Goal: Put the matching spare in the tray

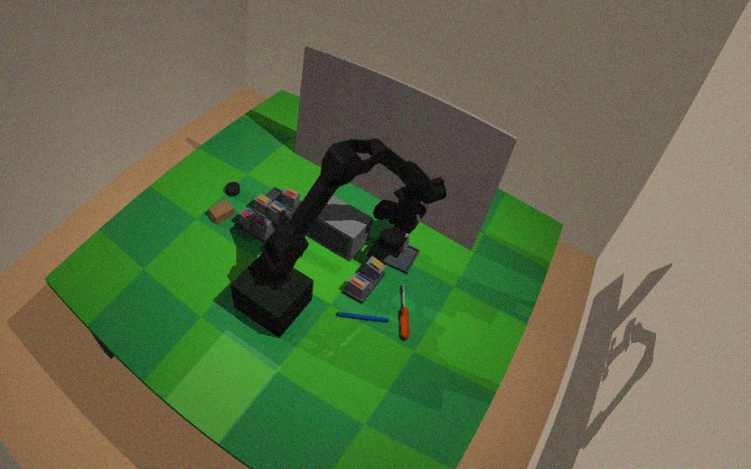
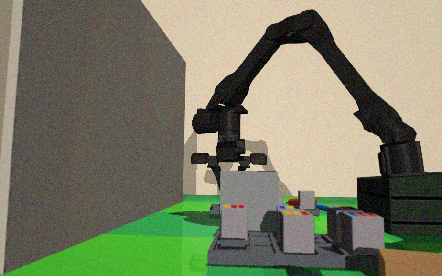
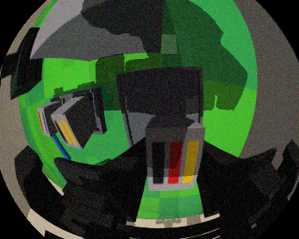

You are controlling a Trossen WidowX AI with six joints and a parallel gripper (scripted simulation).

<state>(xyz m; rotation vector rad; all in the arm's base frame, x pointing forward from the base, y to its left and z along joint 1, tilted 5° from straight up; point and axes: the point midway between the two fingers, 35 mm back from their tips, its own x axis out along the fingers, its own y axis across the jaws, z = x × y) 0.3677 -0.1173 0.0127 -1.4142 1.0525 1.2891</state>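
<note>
My gripper tip is now 3 cm below the grey spare block. Round my gripper tip: grey mounted unit 16 cm to the left, 9 cm behind, 1 cm above; dark flat tray 4 cm below; blue pen 24 cm behind, 9 cm to the right, 4 cm below.
</note>
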